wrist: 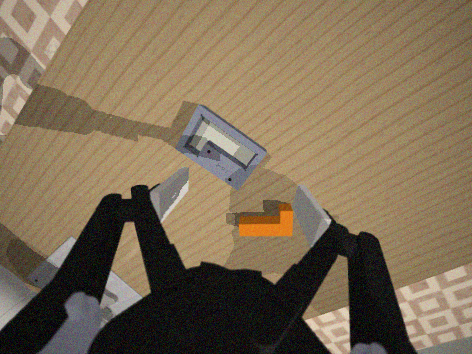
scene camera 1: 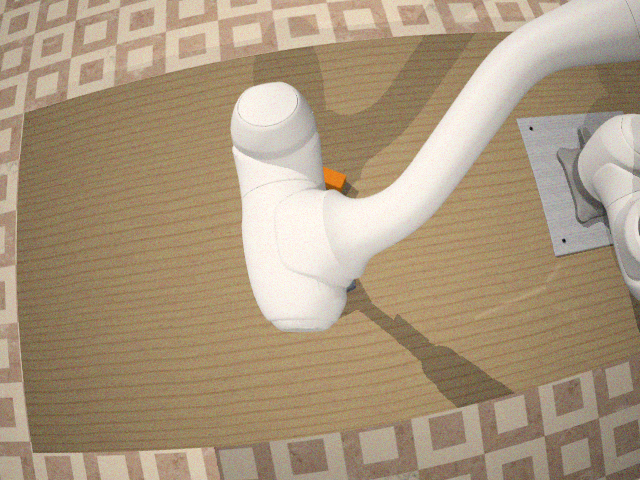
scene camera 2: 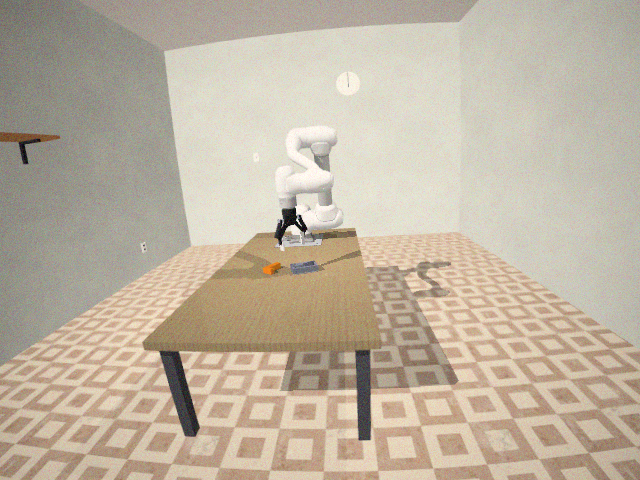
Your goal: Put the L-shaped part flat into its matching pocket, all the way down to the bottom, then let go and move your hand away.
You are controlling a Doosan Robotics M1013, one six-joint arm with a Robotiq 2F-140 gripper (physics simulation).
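Frame: origin at the arm's base, x right, y ahead, z up, level; millimetres.
Where they show: gripper, fingertip midpoint: (wrist: 241, 187) (scene camera 2: 293, 247); arm's base at its link origin: (scene camera 1: 596, 182).
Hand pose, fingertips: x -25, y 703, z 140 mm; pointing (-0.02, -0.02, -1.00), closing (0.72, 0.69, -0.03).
Things, the pixels of their top centre, and the offset from my fingertips. Level surfaces: height alone.
- orange L-shaped part at its top centre: (scene camera 1: 314, 178) (wrist: 265, 224) (scene camera 2: 273, 265) dx +128, dy -51, dz -114 mm
- blue-grey block at its top centre: (wrist: 219, 150) (scene camera 2: 303, 264) dx -47, dy -24, dz -108 mm
- wooden table at its surface level: dz -144 mm
The orange L-shaped part (scene camera 1: 334, 178) (scene camera 2: 271, 268) (wrist: 266, 228) lies on the table, apart from the pocket block. The blue-grey block (scene camera 2: 303, 267) (wrist: 223, 147) has an L-shaped pocket with a pale floor and no part in it; in scene camera 1 a small corner of the block (scene camera 1: 351, 285) shows beside the arm. My gripper (scene camera 2: 293, 238) (wrist: 241, 187) is wide open and empty, high above the table. In the wrist view the orange part shows below and between the fingertips, nearer the right one. The arm hides the gripper in scene camera 1.
The wooden table (scene camera 1: 129, 258) (scene camera 2: 279, 315) (wrist: 350, 100) carries both objects. The arm's metal base plate (scene camera 1: 547, 191) (scene camera 2: 313, 241) is at the far end of the table. The block lies a short way beside the orange part. Arm shadows fall across the table.
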